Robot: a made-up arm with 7 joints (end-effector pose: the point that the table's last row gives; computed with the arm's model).
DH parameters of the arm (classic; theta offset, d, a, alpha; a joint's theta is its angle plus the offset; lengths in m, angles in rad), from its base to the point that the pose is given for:
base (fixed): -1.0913 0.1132 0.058 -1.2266
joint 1: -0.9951 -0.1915 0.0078 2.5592
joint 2: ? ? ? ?
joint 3: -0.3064 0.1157 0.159 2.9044
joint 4: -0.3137 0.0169 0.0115 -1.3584
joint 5: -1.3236 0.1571 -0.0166 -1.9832
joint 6: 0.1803 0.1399 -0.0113 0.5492
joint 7: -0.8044 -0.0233 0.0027 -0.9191
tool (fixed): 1.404 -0.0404 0 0
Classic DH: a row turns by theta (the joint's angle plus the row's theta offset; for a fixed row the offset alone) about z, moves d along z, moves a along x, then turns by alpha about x.
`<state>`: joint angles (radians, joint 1 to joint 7).
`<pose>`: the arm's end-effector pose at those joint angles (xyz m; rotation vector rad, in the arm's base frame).
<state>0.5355 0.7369 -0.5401 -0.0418 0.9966 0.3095 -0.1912</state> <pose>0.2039 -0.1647 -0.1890 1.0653 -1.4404 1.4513</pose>
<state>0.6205 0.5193 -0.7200 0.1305 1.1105 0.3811 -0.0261</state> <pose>0.1483 -0.0386 -0.2048 1.5134 -1.6719 1.1009</pose>
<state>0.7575 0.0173 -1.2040 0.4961 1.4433 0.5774 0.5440</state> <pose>0.0096 0.1160 -0.0673 2.1275 -1.7984 -0.0308</pose>
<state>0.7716 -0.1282 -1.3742 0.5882 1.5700 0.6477 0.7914</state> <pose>-0.0189 0.1147 -0.0200 2.1458 -1.7193 -0.3028</pose>
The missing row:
joint 2: -0.9492 -0.1225 0.0186 1.5844
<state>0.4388 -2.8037 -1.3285 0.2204 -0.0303 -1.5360 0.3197</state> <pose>0.2554 -0.1779 0.1188 -0.5814 1.8130 -0.0086</pose>
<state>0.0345 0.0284 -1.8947 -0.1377 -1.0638 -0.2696 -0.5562</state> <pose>0.1965 0.0635 -0.0105 0.3090 0.1107 -2.9077</pose>
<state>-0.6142 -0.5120 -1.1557 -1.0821 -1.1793 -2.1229 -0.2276</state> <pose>0.2058 -0.2378 0.1502 0.5776 -0.2558 0.4594</pose>
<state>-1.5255 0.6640 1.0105 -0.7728 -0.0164 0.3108 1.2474</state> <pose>-0.3837 -0.1299 0.1824 2.0498 -1.0972 0.1241</pose>
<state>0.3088 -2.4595 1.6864 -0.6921 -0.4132 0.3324 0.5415</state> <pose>-0.3292 -0.0580 0.1309 1.4182 -0.0645 0.4451</pose>
